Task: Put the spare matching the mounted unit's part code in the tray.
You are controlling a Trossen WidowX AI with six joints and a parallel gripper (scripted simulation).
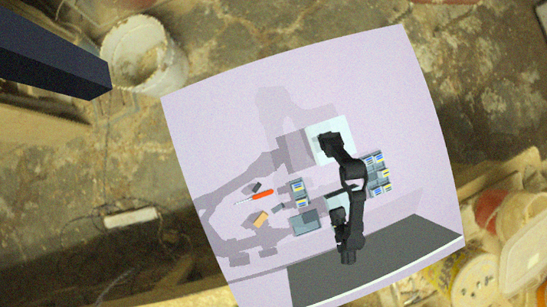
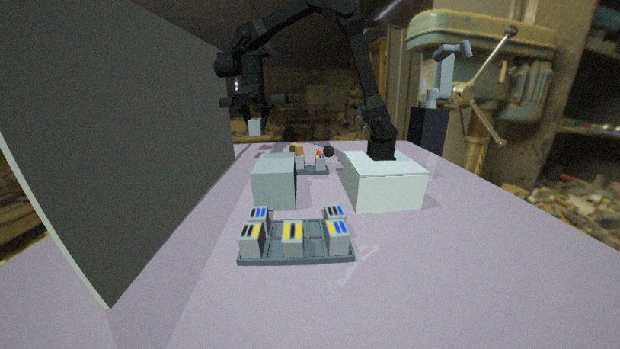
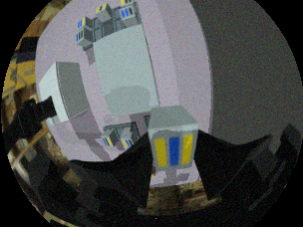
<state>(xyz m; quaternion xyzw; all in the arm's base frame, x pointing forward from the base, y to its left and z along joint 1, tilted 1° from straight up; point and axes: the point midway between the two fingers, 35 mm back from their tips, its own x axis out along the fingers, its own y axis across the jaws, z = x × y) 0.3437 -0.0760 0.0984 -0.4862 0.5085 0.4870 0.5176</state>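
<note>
Now: gripper tip 160 mm above the tray, 110 mm to the left of it and 10 mm past it. Also, from my gripper tip: brown block: 300 mm to the right, 140 mm below, 100 mm behind; then pale wall: 170 mm ahead, 80 mm to the left, 60 mm above; then mounted unit: 120 mm below, 90 mm to the left, 60 mm behind.
</note>
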